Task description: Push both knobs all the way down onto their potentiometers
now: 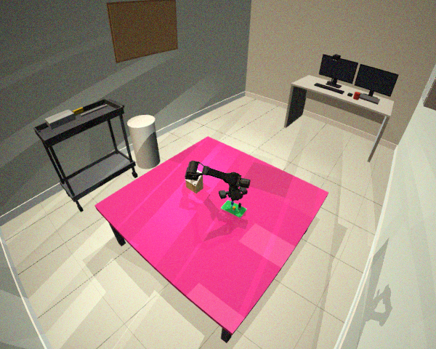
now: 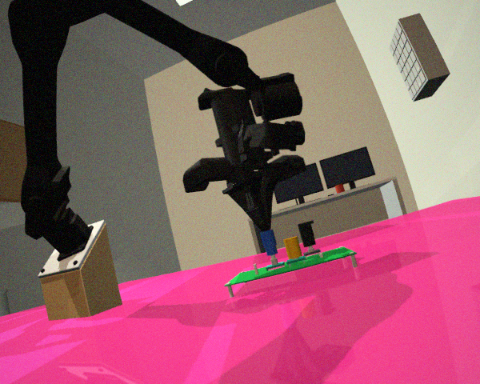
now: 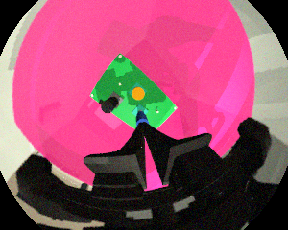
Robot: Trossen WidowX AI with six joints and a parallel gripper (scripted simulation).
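My gripper tip is 50 mm short of the black knob, 20 mm above it and 10 mm to the right of it. Also, from my gripper tip: blue knob (20 mm below).
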